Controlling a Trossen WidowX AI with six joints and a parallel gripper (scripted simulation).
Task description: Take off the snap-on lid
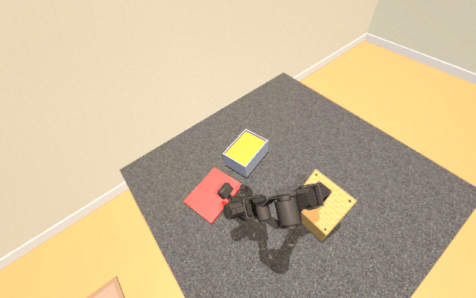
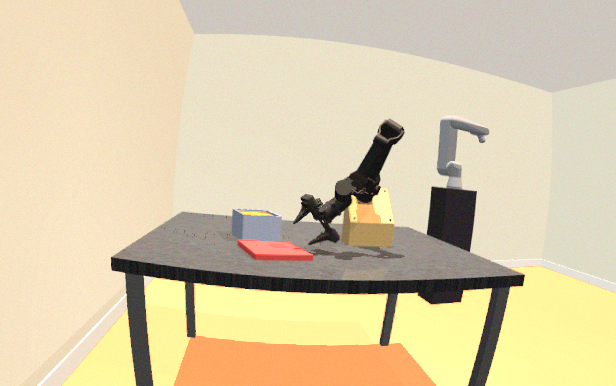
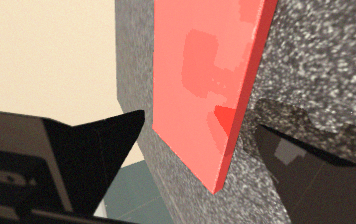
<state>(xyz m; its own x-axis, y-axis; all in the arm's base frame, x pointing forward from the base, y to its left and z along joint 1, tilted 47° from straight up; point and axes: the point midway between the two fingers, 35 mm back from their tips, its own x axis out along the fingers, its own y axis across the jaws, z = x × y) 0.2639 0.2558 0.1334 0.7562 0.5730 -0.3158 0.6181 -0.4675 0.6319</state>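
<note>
Now: gripper tip 90 mm short of the red lid, 20 mm to the right of it and 50 mm above it. From my gripper tip the other things lie so: storage box: 140 mm ahead, 250 mm to the right, 10 mm below.
</note>
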